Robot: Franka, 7 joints.
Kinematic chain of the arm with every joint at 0, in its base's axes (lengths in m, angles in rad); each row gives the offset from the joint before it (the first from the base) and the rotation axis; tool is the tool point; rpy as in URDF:
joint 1: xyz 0 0 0.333 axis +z
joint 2: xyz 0 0 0 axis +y
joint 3: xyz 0 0 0.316 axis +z
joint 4: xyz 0.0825 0 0 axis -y
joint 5: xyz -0.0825 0 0.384 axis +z
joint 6: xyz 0 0 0 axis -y
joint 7: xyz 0.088 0 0 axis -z
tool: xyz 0 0 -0.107 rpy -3.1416 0 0
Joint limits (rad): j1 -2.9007..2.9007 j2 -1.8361..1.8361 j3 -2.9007..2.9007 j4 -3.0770..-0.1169 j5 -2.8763..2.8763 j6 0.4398..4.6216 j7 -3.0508..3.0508
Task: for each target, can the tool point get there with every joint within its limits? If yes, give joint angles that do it. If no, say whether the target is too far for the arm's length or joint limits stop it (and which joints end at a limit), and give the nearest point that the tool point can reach.
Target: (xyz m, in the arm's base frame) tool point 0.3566 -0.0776 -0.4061
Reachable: no: joint limits stop it (at a limit: joint 2) | nearest point 0.3496 -0.0761 -0.3555 | short by 0.051 m
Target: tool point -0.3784 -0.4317 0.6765
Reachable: yes | joints 1.0965 -1.4958 0.7740 -0.7316 2.1772 4.2653 -1.1835
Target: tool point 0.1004 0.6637 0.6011
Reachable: yes | joints 2.1752 0.4437 -1.1242 -1.4856 -1.4382 3.2272 1.9988
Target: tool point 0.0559 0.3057 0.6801
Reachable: yes | joints -0.7843 0.9693 2.2866 -2.4746 1.8806 1.2466 -2.3113
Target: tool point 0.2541 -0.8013 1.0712
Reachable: no: too far | nearest point 0.1949 -0.6145 0.8991 | short by 0.261 m
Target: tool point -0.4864 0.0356 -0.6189
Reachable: no: too far | nearest point -0.4132 0.0439 -0.3424 | short by 0.286 m
